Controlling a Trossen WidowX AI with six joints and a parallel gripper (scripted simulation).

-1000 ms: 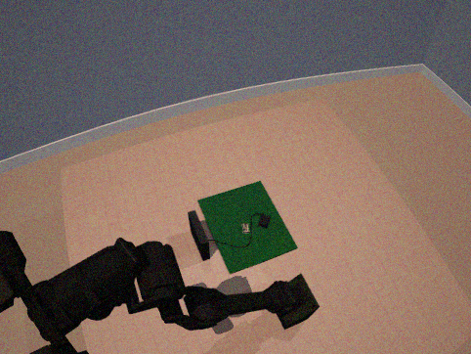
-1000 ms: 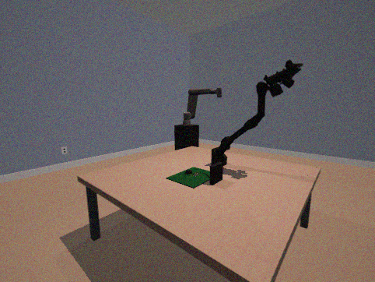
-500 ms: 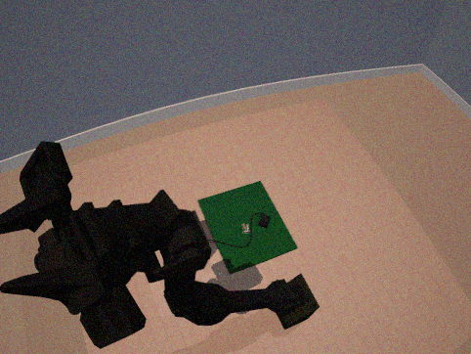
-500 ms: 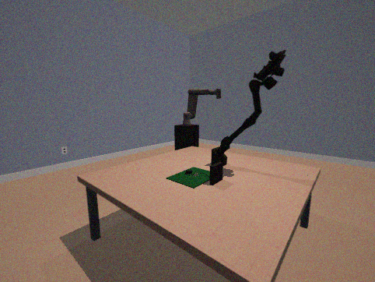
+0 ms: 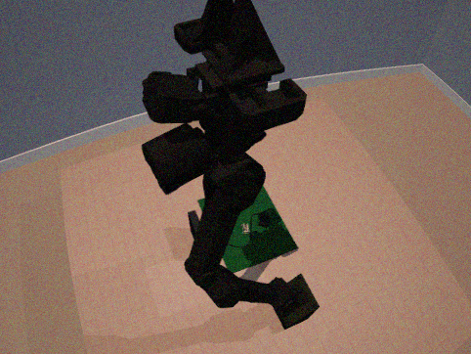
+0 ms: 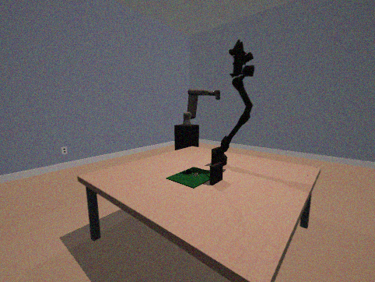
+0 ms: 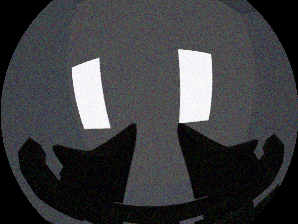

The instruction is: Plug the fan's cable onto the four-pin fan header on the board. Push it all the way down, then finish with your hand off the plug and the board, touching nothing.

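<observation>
Now: the black plug 880 mm below my gripper tip, 260 mm to the right of it and 220 mm ahead of it. Also, from my gripper tip: dark fan: 840 mm below, 230 mm ahead, 30 mm to the right; then green circuit board: 910 mm below, 240 mm ahead, 200 mm to the right; then pale fan header: 900 mm below, 220 mm ahead, 190 mm to the right.
</observation>
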